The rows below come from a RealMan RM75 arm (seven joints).
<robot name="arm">
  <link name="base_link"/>
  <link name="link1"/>
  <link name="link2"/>
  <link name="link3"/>
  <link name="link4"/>
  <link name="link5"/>
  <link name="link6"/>
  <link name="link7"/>
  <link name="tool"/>
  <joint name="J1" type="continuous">
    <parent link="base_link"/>
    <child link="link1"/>
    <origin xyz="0 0 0.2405"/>
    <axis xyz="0 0 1"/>
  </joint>
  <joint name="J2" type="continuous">
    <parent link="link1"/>
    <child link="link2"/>
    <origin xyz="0 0 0"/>
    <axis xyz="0 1 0"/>
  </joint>
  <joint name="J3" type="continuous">
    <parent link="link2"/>
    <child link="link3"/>
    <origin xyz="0 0 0.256"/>
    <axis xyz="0 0 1"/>
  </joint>
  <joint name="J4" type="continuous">
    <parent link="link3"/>
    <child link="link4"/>
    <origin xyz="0 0 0"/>
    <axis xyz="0 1 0"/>
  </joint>
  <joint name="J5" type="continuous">
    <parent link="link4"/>
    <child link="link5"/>
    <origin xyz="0 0 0.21"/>
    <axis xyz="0 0 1"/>
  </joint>
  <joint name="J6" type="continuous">
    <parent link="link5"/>
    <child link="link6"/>
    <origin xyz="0 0 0"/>
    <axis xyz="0 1 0"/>
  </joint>
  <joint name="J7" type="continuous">
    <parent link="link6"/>
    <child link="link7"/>
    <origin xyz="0 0 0.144"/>
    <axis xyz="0 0 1"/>
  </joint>
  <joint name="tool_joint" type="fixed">
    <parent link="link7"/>
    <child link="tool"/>
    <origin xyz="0 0 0"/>
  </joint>
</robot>
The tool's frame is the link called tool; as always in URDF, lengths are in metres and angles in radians. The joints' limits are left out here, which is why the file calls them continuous.
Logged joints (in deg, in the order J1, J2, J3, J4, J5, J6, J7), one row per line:
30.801 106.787 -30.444 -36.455 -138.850 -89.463 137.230
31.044 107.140 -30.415 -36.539 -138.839 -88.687 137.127
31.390 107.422 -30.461 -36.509 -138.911 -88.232 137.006
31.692 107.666 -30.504 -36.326 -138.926 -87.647 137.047
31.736 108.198 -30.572 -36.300 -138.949 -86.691 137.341
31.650 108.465 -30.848 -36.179 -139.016 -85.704 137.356
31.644 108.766 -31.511 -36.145 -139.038 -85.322 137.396
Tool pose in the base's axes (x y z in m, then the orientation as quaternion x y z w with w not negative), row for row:
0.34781 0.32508 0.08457 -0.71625 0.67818 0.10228 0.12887
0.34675 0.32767 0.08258 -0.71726 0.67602 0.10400 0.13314
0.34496 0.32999 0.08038 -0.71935 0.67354 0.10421 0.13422
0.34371 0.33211 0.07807 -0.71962 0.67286 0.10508 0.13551
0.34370 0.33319 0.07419 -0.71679 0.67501 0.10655 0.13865
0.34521 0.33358 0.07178 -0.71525 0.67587 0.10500 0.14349
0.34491 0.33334 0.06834 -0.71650 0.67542 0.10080 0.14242
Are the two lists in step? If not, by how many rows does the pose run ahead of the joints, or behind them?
They are in step.
